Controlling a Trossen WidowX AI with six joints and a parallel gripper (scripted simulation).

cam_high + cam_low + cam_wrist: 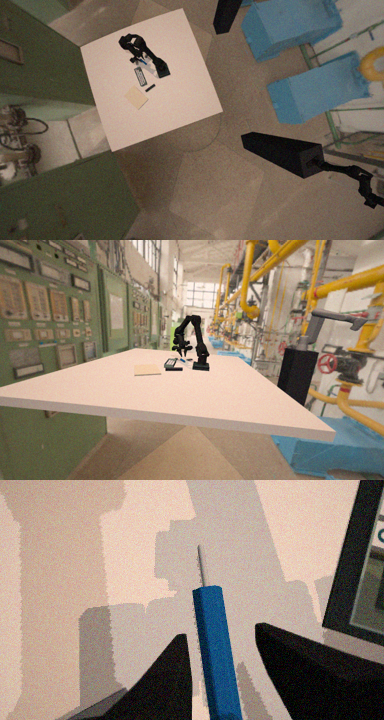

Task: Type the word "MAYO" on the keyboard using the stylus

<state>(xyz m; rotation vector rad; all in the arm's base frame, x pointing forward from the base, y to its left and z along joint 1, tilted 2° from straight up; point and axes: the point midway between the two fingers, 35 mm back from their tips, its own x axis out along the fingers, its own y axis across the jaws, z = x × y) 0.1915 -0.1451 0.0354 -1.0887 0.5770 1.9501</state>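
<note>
Right now my gripper tip is 4 cm above the blue stylus, 1 cm to the right of it and 1 cm past it. The rest, counted from my gripper tip: small black bar: 29 cm to the left, 3 cm below; then small grey block: 8 cm ahead, 4 cm to the right, 4 cm below; then tan pad: 35 cm to the left, 18 cm ahead, 4 cm below.
</note>
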